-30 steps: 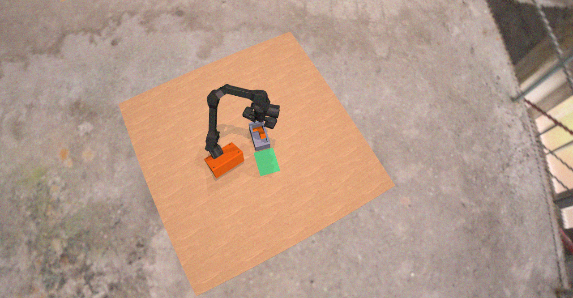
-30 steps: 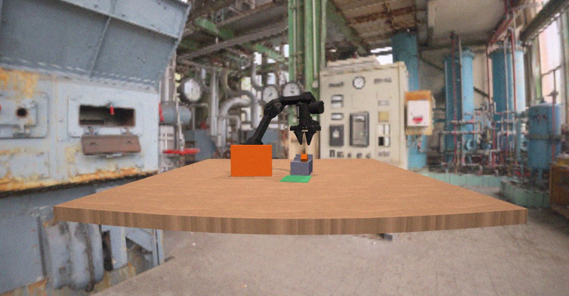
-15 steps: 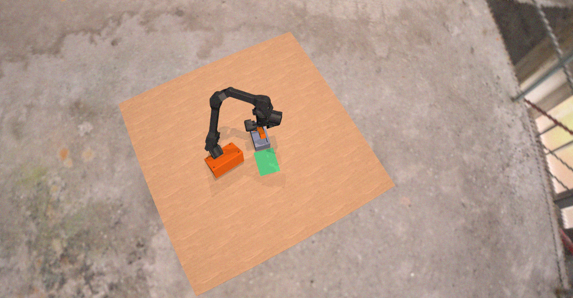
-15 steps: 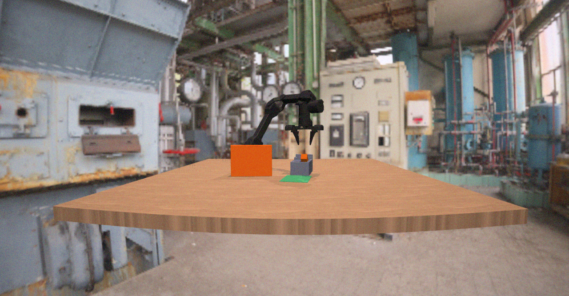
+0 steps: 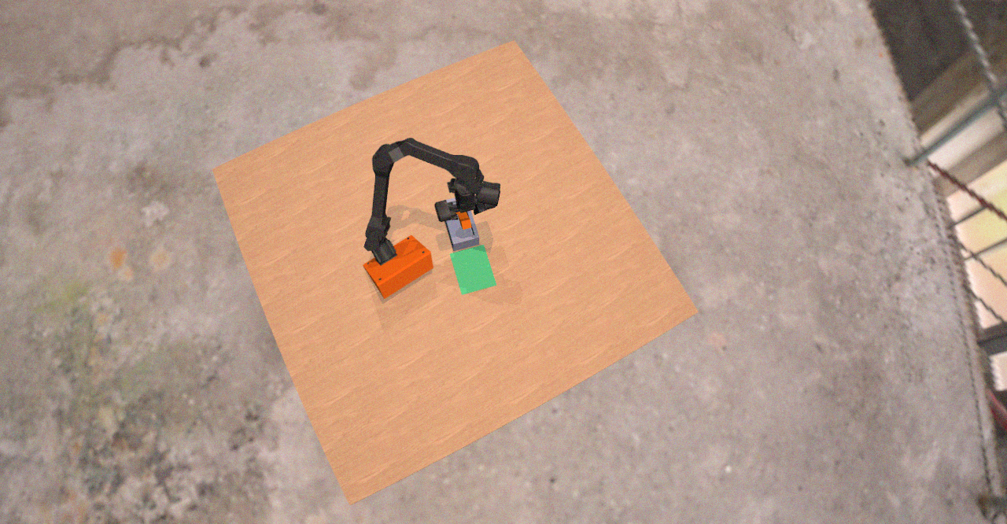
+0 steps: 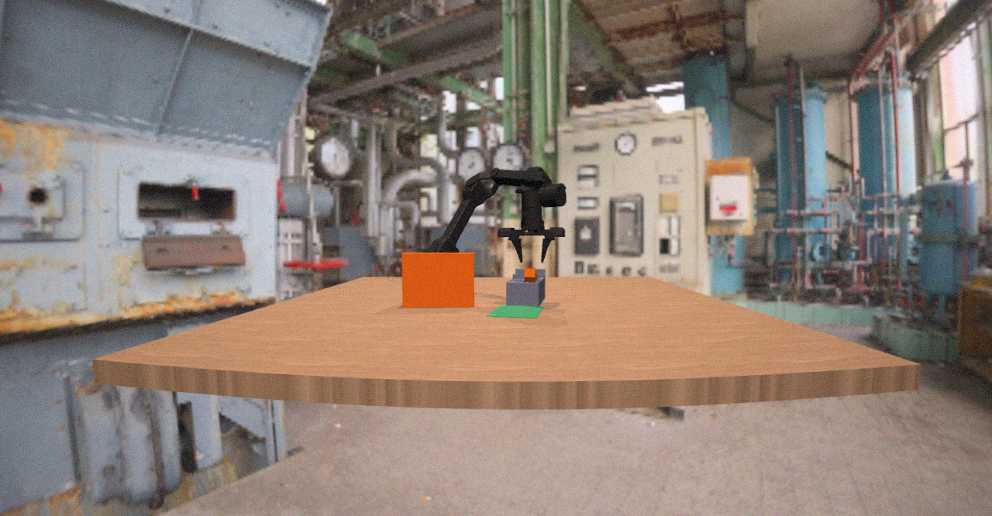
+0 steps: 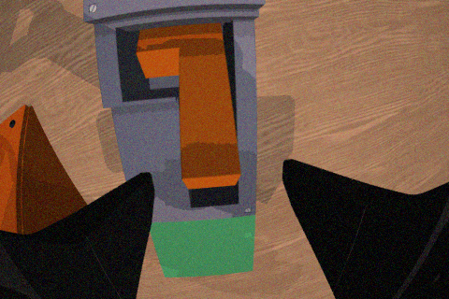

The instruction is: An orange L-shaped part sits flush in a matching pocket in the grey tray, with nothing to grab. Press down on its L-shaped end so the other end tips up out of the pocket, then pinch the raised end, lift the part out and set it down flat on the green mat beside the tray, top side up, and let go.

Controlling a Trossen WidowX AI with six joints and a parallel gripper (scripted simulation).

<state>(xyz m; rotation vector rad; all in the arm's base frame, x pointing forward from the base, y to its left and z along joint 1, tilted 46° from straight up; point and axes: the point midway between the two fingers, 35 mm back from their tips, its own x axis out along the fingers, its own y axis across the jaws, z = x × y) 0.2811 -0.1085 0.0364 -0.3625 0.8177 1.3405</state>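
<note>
My gripper tip is 70 mm above the orange L-shaped part, 40 mm to the right of it and 10 mm past it. Also, from my gripper tip: grey tray: 130 mm below, 20 mm to the left, 10 mm behind; green mat: 130 mm to the right, 130 mm below, 60 mm behind.
</note>
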